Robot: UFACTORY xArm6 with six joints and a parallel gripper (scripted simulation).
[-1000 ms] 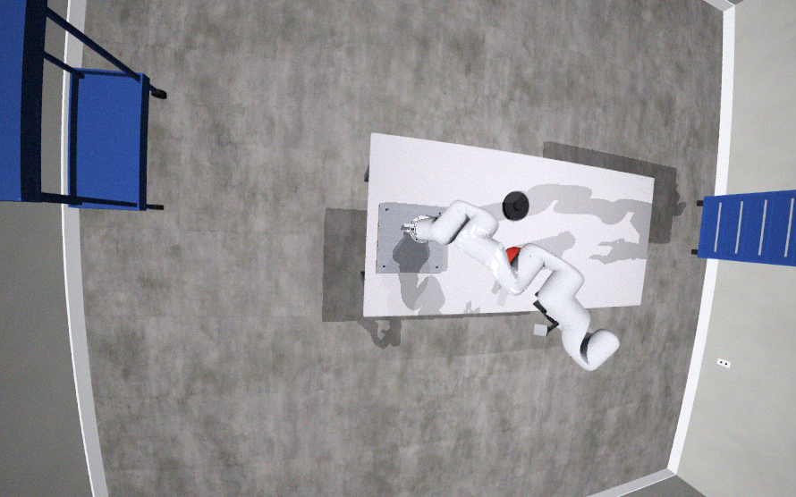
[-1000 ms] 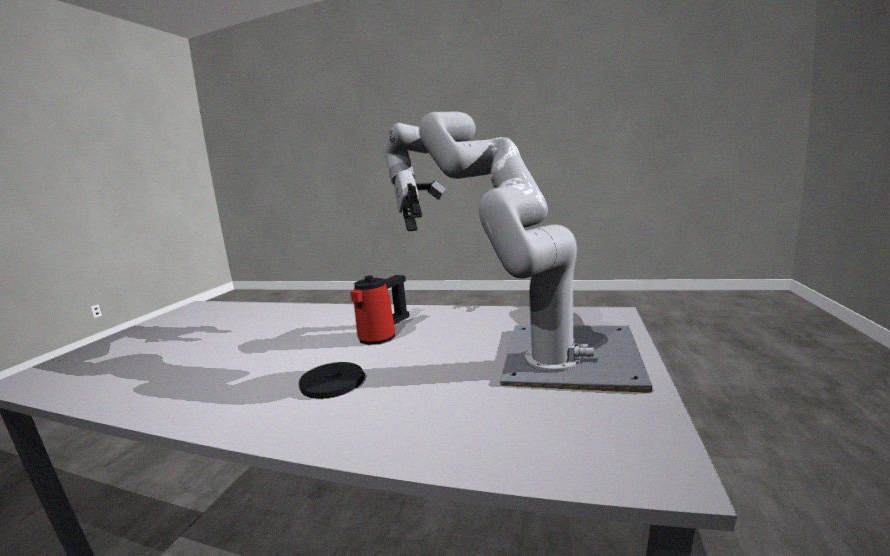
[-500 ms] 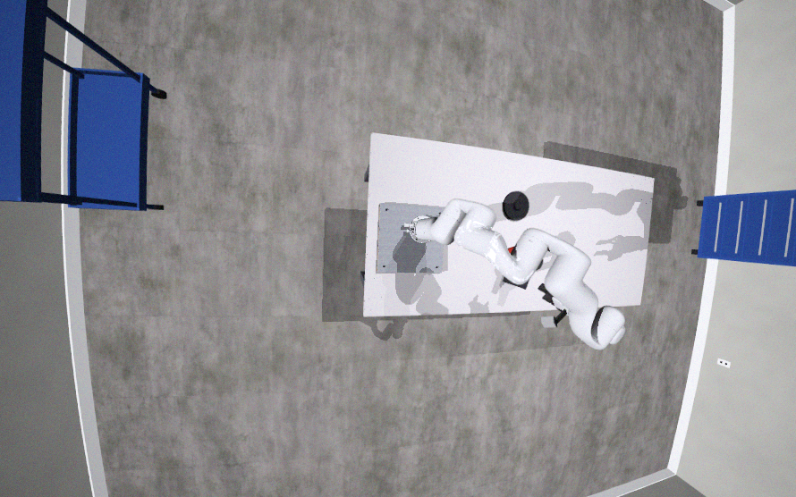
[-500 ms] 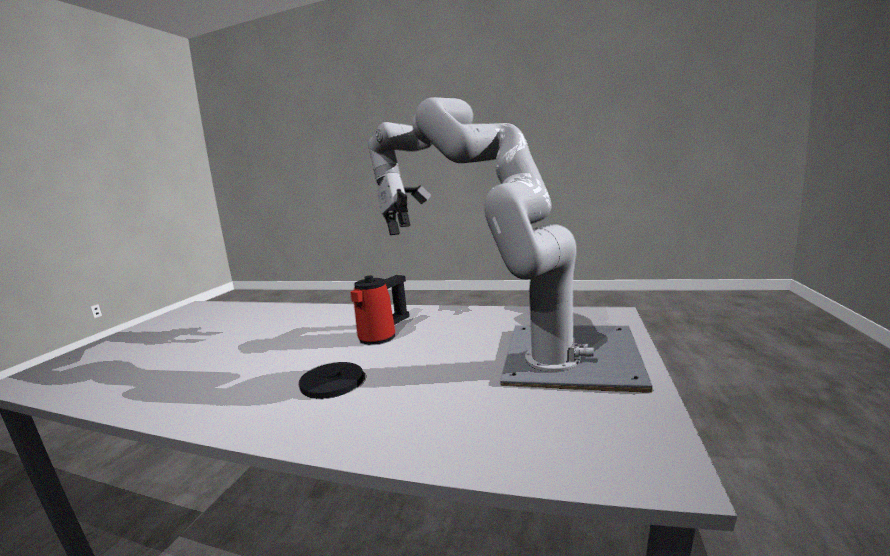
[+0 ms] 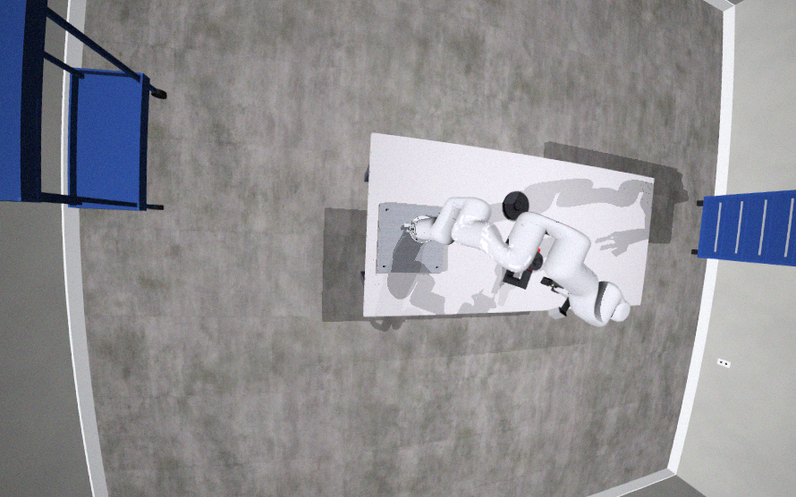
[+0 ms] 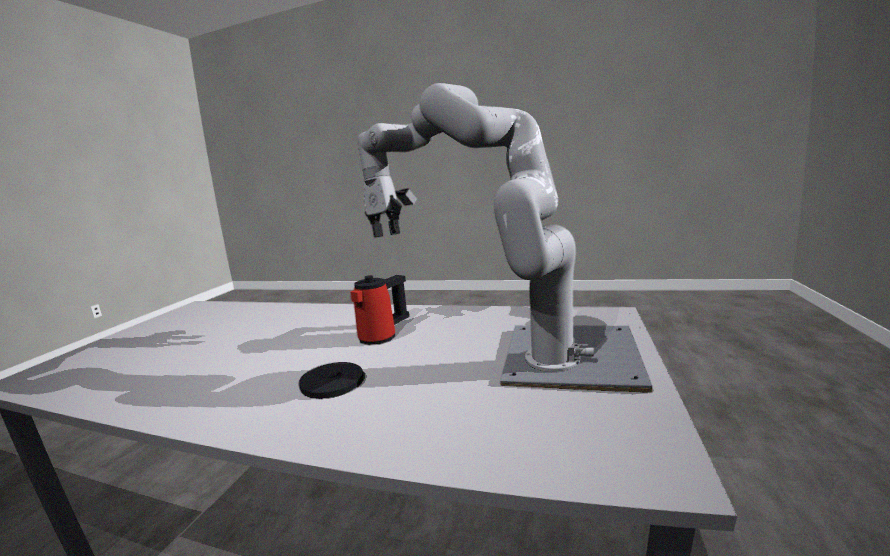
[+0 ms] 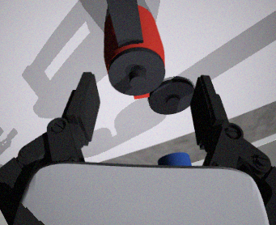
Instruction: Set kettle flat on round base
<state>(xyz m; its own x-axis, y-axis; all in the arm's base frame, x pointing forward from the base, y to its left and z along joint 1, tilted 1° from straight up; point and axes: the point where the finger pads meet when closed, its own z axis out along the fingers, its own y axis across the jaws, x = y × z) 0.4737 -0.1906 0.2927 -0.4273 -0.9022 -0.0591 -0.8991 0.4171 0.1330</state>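
The red kettle lies 20 mm ahead of my hand, 50 mm to the left of it and 210 mm below it. From my hand the other things lie so: black round base 20 mm ahead, 350 mm to the left, 290 mm below.
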